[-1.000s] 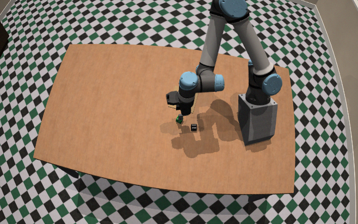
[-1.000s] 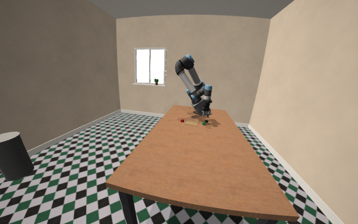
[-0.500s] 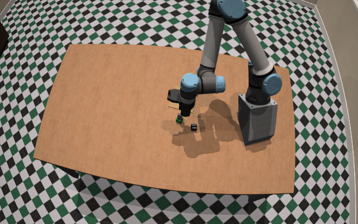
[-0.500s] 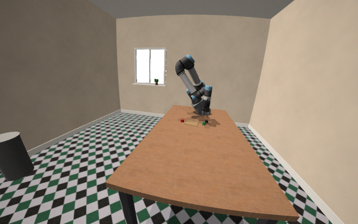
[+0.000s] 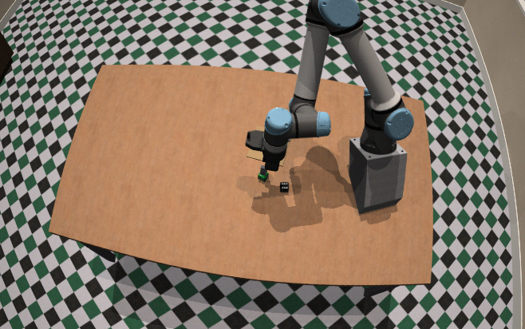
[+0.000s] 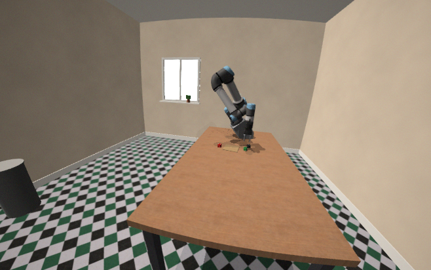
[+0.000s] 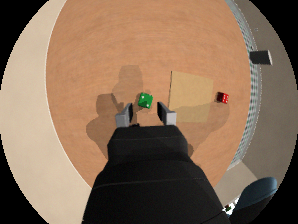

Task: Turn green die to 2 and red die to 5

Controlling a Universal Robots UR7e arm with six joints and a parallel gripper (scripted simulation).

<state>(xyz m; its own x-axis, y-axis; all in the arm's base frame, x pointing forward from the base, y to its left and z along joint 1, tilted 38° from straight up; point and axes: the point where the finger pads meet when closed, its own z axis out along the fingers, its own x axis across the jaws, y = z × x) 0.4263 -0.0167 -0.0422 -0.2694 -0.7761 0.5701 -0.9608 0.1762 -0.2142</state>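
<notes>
The green die lies 90 mm below my hand. Also, from my hand: black die 70 mm behind, 50 mm to the left, 90 mm below; then tan mat 40 mm behind, 130 mm to the right, 100 mm below; then red die 60 mm behind, 240 mm to the right, 90 mm below.
</notes>
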